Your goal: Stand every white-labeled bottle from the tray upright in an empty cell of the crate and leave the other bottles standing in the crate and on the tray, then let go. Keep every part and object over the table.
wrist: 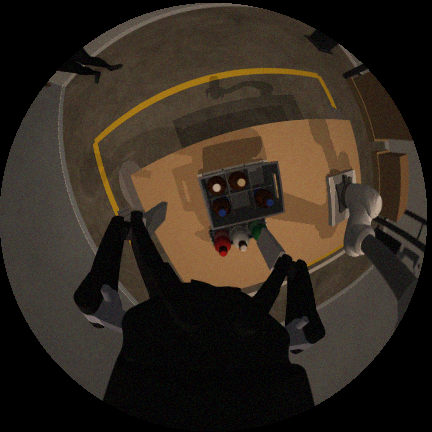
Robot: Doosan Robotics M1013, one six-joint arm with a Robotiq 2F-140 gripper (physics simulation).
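Seen in the pictures: gripper, fingertip midpoint: [213, 223]; arm's base, link origin: [344, 193].
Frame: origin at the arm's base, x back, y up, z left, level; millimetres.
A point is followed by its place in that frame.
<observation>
The crate [246, 221] @[x -671, y 145, z -204 mm] stands on the table in the wrist view's middle, with six cells in two rows. Brown bottles with a white cap [216, 187] @[x -714, y 132, z -353 mm] and a cream cap [240, 182] @[x -636, y 132, z -334 mm] stand in the far row's left and middle cells; blue-capped brown bottles [221, 206] @[x -729, y 114, z -283 mm] [263, 198] @[x -577, y 106, z -241 mm] stand in the near row's left and right cells. The far right and near middle cells look empty. On the mostly hidden tray at the crate's near side, a red bottle [222, 243] @[x -795, y 89, z -132 mm], a white bottle [240, 237] @[x -717, y 87, z -123 mm] and a green bottle [257, 230] @[x -640, y 80, z -115 mm] stand in a row. My gripper [213, 223] @[x -727, y 407, z -342 mm] is open and empty, high above them.
The wooden table [305, 150] @[x -221, y -31, z -326 mm] lies below, its left edge near my left finger. At the right, a grey-white robot arm [362, 200] @[x -72, y 195, z -39 mm] stands by a pale base plate [332, 212] @[x -147, y 3, z 62 mm]. Wooden boxes [392, 185] stand beyond the table's right edge. A yellow line [200, 80] runs along the floor.
</observation>
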